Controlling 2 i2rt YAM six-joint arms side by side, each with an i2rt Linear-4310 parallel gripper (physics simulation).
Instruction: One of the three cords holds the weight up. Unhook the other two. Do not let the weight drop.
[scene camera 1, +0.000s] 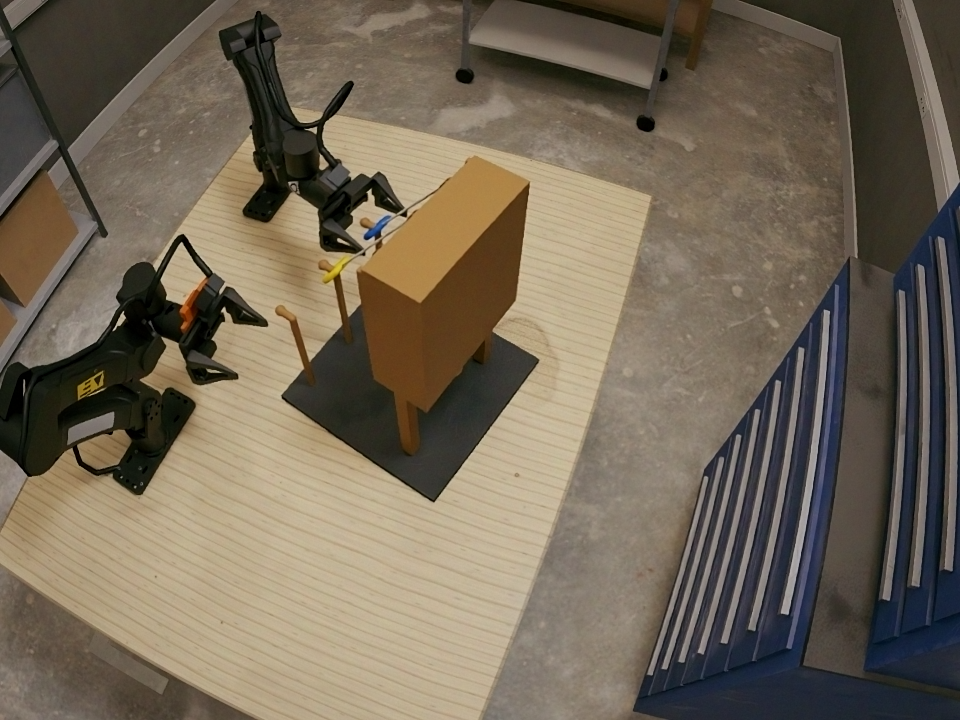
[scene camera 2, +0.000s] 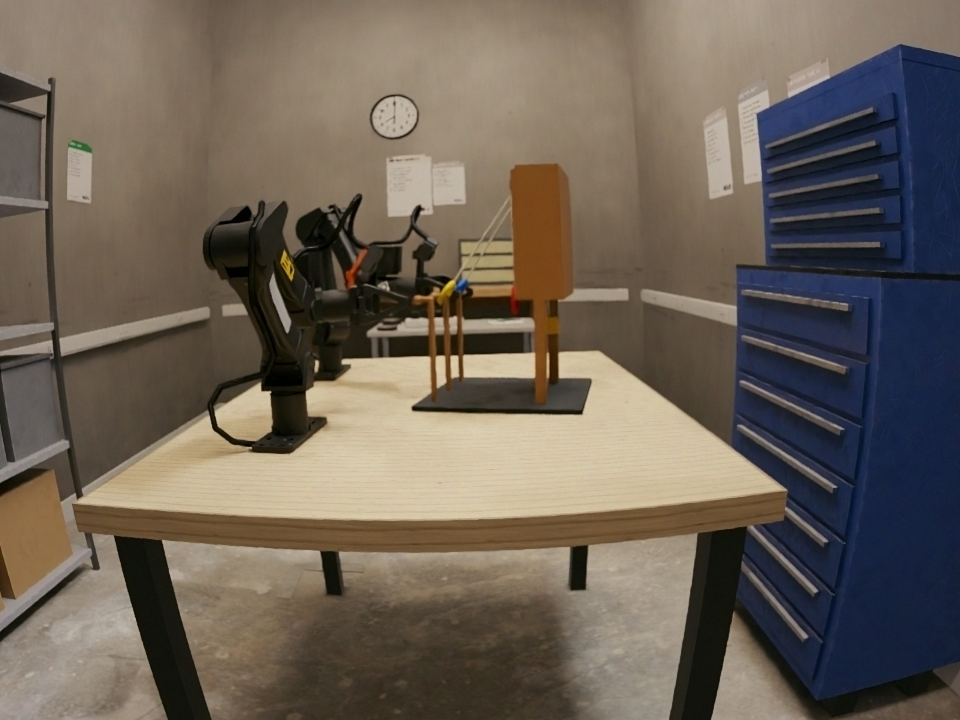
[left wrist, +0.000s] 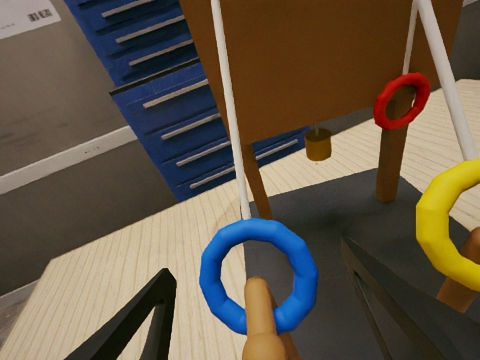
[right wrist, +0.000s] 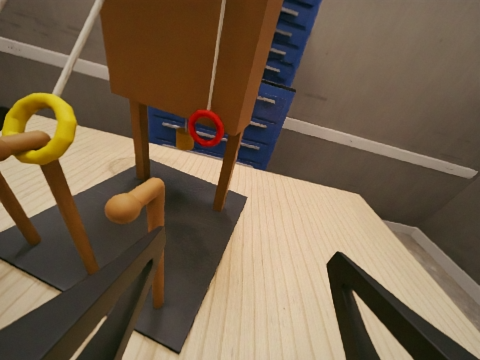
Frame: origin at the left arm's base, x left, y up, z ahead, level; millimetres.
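Seen in the pictures: left gripper, fingertip midpoint: (scene camera 2: 466, 293) (left wrist: 250, 260); right gripper, fingertip midpoint: (scene camera 1: 252, 349) (scene camera 2: 409, 302) (right wrist: 251, 245); left arm's base at its link origin: (scene camera 1: 280, 185) (scene camera 2: 331, 374); right arm's base at its link origin: (scene camera 1: 154, 441) (scene camera 2: 292, 436).
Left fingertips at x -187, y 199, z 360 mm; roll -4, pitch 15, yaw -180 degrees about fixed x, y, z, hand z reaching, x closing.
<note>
Pixels of each thing's top centre, then the offset from my left fingertips to it. "*": a spot on its surface instead. Level surfaces: height alone.
- blue ring at its top centre: (left wrist: 241, 247) (scene camera 1: 376, 217) (scene camera 2: 458, 279) dx -1, dy +31, dz -15 mm
- yellow ring at its top centre: (right wrist: 26, 95) (scene camera 1: 334, 260) (scene camera 2: 446, 281) dx -96, dy +32, dz -35 mm
- red ring at its top centre: (left wrist: 405, 73) (right wrist: 208, 109) (scene camera 2: 514, 284) dx -190, dy +24, dz +97 mm
- brown weight at its top centre: (left wrist: 317, 133) (scene camera 2: 550, 316) (right wrist: 185, 130) dx -138, dy -41, dz +166 mm
- bare peg at a spot on its surface: (scene camera 1: 298, 344) * dx -200, dy -59, dz -56 mm
- table at its surface level: dy -199 mm
The blue ring (scene camera 1: 376, 227) (scene camera 2: 462, 285) (left wrist: 210, 275) is around its peg's arm, its cord running up to the box. The yellow ring (scene camera 1: 335, 269) (scene camera 2: 445, 290) (left wrist: 432, 220) (right wrist: 66, 125) is around the middle peg, also corded. The red ring (scene camera 2: 514, 299) (left wrist: 381, 112) (right wrist: 219, 130) hangs off the pegs on its cord by the box. The brown weight (left wrist: 318, 145) (right wrist: 184, 139) hangs below the box. My left gripper (scene camera 1: 382, 230) (left wrist: 250, 260) is open, its fingers on either side of the blue ring. My right gripper (scene camera 1: 250, 348) (right wrist: 251, 245) is open and empty, near the bare peg (scene camera 1: 298, 344) (right wrist: 156, 250).
The tall brown box (scene camera 1: 457, 240) (scene camera 2: 542, 232) (left wrist: 325, 75) (right wrist: 175, 60) stands on legs on the black base (scene camera 1: 473, 434) (scene camera 2: 496, 399). Three pegs rise from the base's side nearest the arms. Blue drawer cabinets (scene camera 1: 736, 542) (scene camera 2: 891, 465) stand beyond the table (scene camera 1: 372, 589) (scene camera 2: 434, 472).
</note>
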